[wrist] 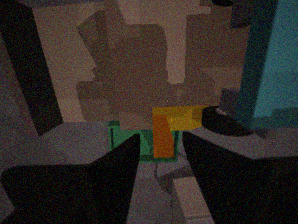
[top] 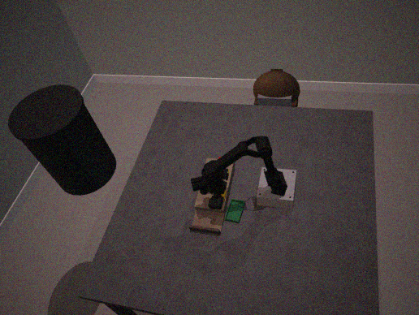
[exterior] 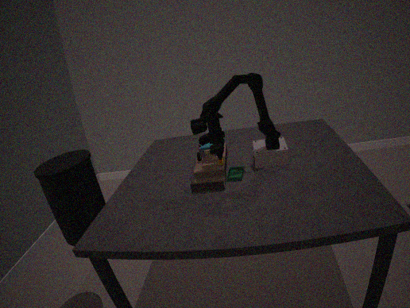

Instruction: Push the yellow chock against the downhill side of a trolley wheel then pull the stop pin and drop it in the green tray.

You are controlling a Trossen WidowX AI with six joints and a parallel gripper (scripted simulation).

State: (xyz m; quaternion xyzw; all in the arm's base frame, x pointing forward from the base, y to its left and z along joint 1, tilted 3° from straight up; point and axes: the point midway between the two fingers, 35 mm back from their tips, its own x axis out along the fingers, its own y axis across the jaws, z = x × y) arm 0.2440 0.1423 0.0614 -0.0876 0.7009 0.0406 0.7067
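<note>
Now: the yellow chock 1 cm ahead of my gripper tip, 2 cm to the right of it and 2 cm below it. From my gripper tip the other things lie so: tan ramp: 8 cm ahead, 9 cm to the right, 5 cm below; then green tray: 6 cm behind, 11 cm below; then trolley: 8 cm ahead, 10 cm to the right, 1 cm above.
</note>
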